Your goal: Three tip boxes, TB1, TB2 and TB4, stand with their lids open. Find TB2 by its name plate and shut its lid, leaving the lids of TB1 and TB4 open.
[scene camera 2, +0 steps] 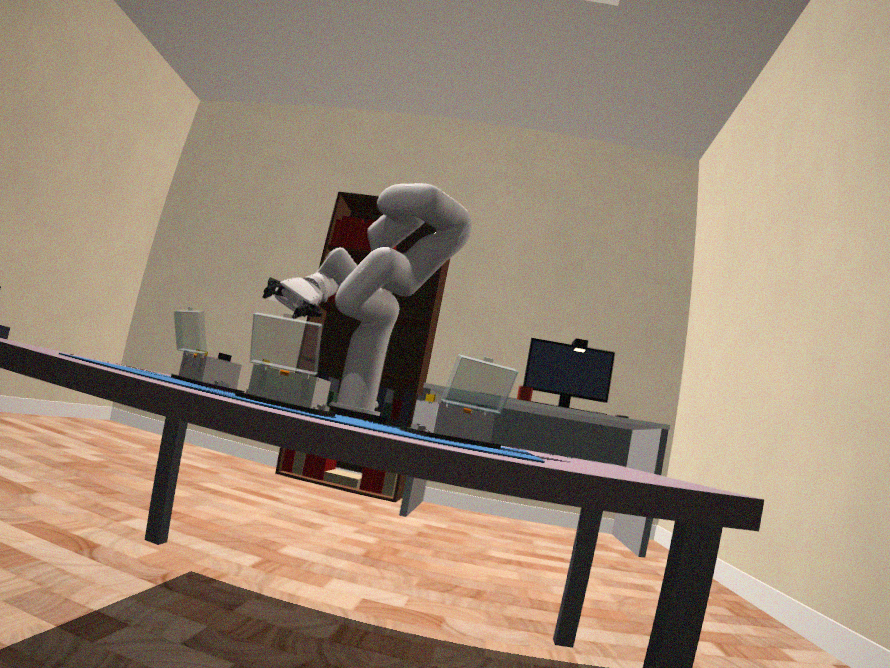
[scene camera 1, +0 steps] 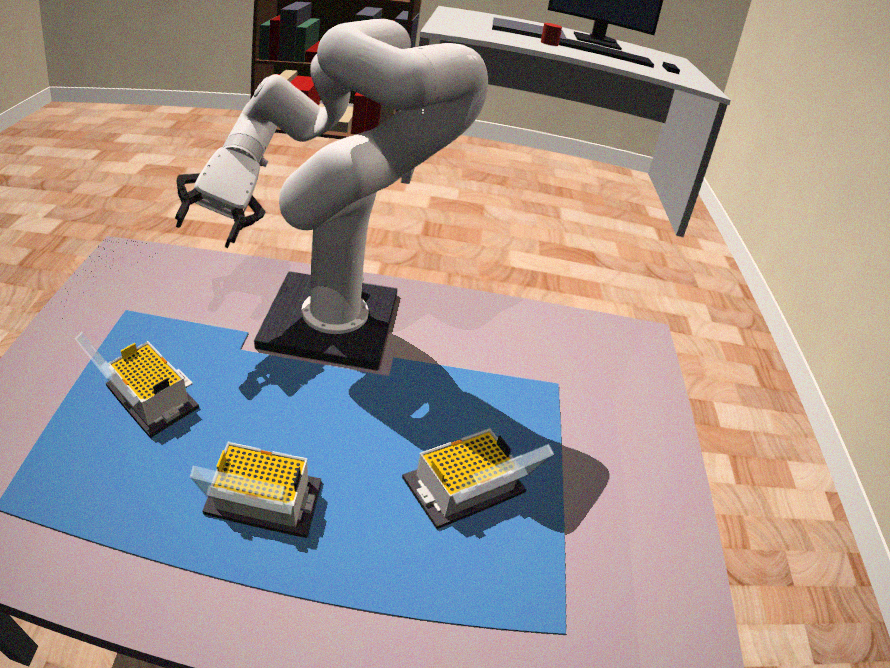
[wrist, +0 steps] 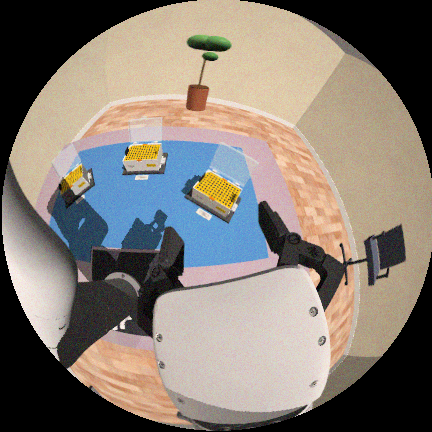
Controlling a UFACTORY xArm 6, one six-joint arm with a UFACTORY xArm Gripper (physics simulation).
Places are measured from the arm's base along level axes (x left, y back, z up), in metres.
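Pixels of known places: gripper, fingertip midpoint: [scene camera 2: 280, 303] [scene camera 1: 202, 234] [wrist: 216, 223]; arm's base, link origin: [scene camera 2: 354, 410] [scene camera 1: 334, 313] [wrist: 122, 295].
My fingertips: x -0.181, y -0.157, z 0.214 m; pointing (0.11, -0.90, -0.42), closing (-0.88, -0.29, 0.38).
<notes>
Ahead of a thing's pixels: the offset from my fingertips to its top centre. "spot": to the spot under its first point. Level surfaces: height alone.
Three white tip boxes with yellow tip racks stand on dark bases with their clear lids open: one box {dx -0.030, dy -0.169, dz -0.155 m} [scene camera 1: 153, 394] [scene camera 2: 217, 372] [wrist: 215, 194] at the left in the scene views, one [scene camera 1: 262, 481] [scene camera 2: 280, 383] [wrist: 143, 159] in the middle, and one {dx +0.507, dy -0.129, dz -0.155 m} [scene camera 1: 470, 474] [scene camera 2: 463, 422] [wrist: 75, 183] at the right. In the wrist view their left-right order is reversed. Small white name plates {spot: dx +0.226, dy -0.201, dz -0.228 m} [wrist: 141, 177] {spot: dx -0.007, dy -0.105, dz -0.228 m} [wrist: 204, 214] lie by the boxes, but their lettering is too small to read, so I cannot tell which is TB2. My gripper [scene camera 1: 204, 232] [scene camera 2: 289, 299] [wrist: 216, 223] is open and empty, high above the table's back left, apart from all boxes.
The boxes stand on a blue mat {dz -0.230 m} [scene camera 1: 373, 560] on the pink table {dz -0.232 m} [scene camera 1: 632, 431]. The arm's black base plate [scene camera 1: 280, 334] is at the mat's back edge. A desk [scene camera 1: 690, 143] with a monitor, a bookshelf [scene camera 2: 332, 219] and a potted plant [wrist: 197, 97] stand away from the table.
</notes>
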